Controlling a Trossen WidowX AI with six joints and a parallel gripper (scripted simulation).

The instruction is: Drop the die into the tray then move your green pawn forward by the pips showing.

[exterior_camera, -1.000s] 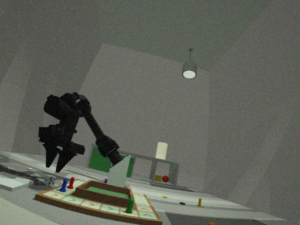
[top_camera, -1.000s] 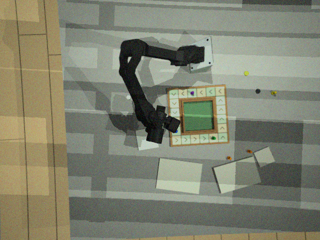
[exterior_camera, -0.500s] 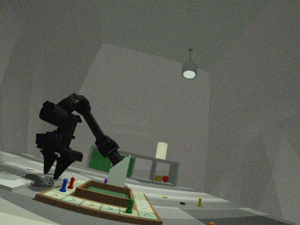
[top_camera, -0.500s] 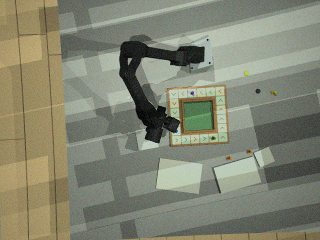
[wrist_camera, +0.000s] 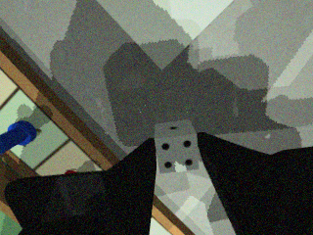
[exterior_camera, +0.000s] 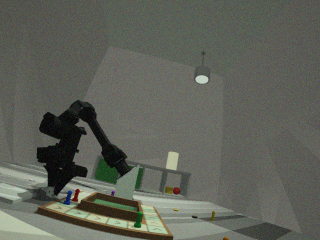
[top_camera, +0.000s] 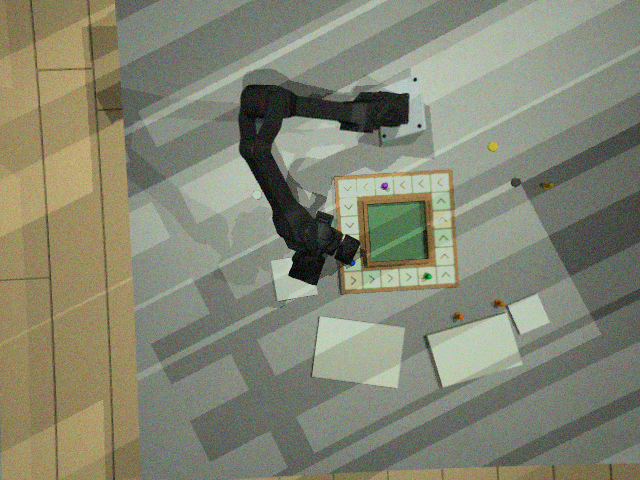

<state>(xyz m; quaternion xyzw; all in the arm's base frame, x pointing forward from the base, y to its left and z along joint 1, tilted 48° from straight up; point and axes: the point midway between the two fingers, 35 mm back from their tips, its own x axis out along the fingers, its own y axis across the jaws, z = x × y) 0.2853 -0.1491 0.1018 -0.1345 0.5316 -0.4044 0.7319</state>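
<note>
Now: the green pawn 10 cm ahead of my gripper tip, 26 cm to the left of it and 2 cm above it. The rest, counted from my gripper tip: red pawn (2 cm ahead, 8 cm to the left, 2 cm above); then blue pawn (7 cm ahead, 8 cm to the left, 2 cm above); then white die (right at my gripper tip).
</note>
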